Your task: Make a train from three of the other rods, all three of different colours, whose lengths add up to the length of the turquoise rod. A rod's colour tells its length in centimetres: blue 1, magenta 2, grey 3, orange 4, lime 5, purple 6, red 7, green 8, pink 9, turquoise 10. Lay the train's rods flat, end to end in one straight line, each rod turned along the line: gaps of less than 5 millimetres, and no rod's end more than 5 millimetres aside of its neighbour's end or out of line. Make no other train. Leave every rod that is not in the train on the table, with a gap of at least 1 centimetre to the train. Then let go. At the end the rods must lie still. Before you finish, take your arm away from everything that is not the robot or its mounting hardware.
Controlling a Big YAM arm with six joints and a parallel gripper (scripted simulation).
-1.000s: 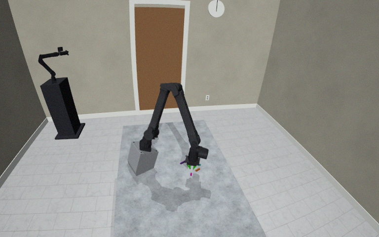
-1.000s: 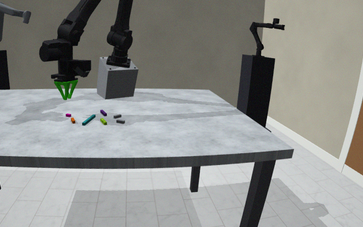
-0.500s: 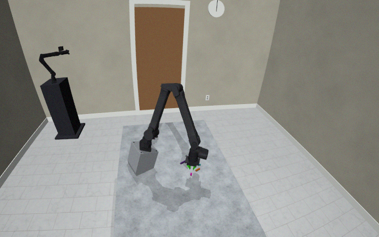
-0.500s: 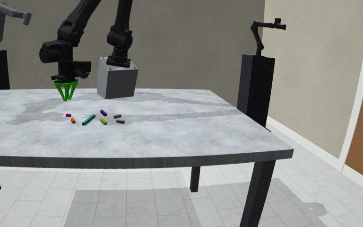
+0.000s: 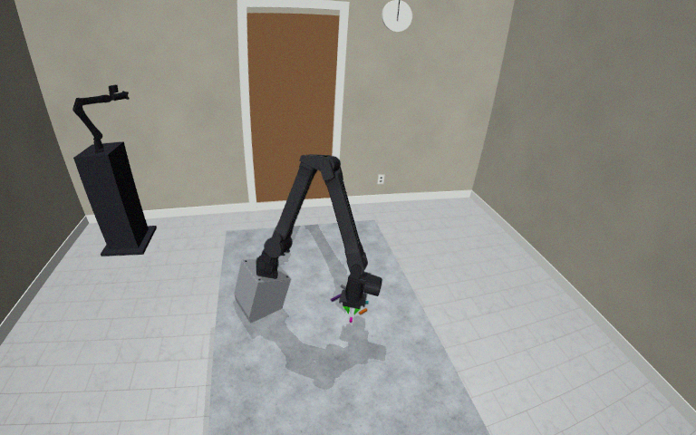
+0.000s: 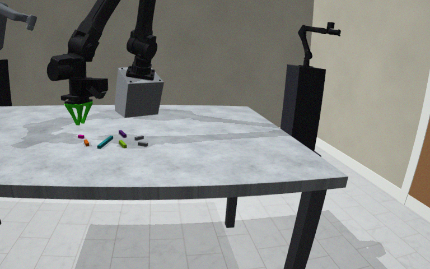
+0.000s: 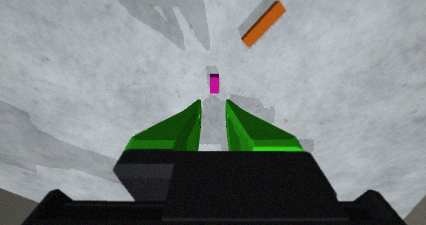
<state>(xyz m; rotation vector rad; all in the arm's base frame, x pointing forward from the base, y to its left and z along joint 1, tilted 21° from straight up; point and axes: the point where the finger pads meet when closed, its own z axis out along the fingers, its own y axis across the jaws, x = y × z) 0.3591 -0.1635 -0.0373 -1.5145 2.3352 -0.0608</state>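
Now: hand 5 cm above the magenta rod. Also, from my hand: purple rod (14 cm to the left, 5 cm below, 4 cm behind); turquoise rod (10 cm to the left, 5 cm below, 5 cm ahead); orange rod (6 cm ahead, 5 cm below, 4 cm to the left).
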